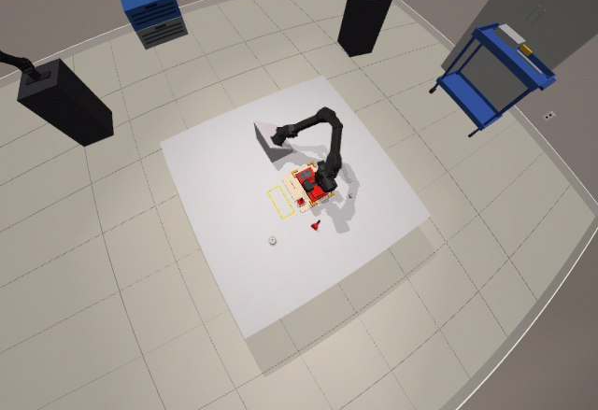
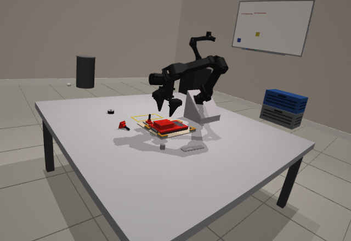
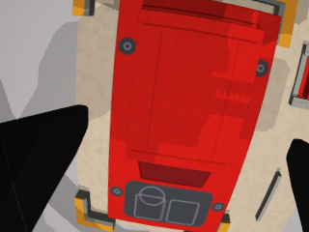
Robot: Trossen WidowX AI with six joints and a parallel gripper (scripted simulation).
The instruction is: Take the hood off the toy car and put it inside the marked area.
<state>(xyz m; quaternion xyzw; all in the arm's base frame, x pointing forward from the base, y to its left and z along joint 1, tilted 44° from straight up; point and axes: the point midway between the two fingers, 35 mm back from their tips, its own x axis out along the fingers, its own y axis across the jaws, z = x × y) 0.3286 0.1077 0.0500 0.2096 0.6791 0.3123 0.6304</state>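
Right now the red hood panel is 60 mm below my gripper tip. The rest, counted from my gripper tip: round black-and-white piece (170 mm ahead, 340 mm to the right, 90 mm below); grey flat strip (20 mm behind, 230 mm to the left, 90 mm below).
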